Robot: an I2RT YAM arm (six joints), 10 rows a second.
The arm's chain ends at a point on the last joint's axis. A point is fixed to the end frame.
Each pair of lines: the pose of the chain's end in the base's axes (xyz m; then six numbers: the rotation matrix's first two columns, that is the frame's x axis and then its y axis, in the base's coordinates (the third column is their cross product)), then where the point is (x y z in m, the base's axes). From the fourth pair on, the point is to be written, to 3 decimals.
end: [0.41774 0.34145 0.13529 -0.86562 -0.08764 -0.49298 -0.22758 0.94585 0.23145]
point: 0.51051 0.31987 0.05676
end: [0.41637 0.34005 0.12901 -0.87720 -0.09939 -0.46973 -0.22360 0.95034 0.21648]
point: 0.50724 0.31690 0.04872
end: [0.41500 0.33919 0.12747 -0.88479 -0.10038 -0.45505 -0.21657 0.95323 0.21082]
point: 0.50452 0.31492 0.04600
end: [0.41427 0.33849 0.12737 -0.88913 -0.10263 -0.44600 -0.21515 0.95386 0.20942]
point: 0.503 0.314 0.045
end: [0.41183 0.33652 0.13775 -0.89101 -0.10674 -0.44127 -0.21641 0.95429 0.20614]
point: 0.500 0.312 0.055
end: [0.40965 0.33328 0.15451 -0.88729 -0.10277 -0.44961 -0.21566 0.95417 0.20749]
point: 0.499 0.309 0.073
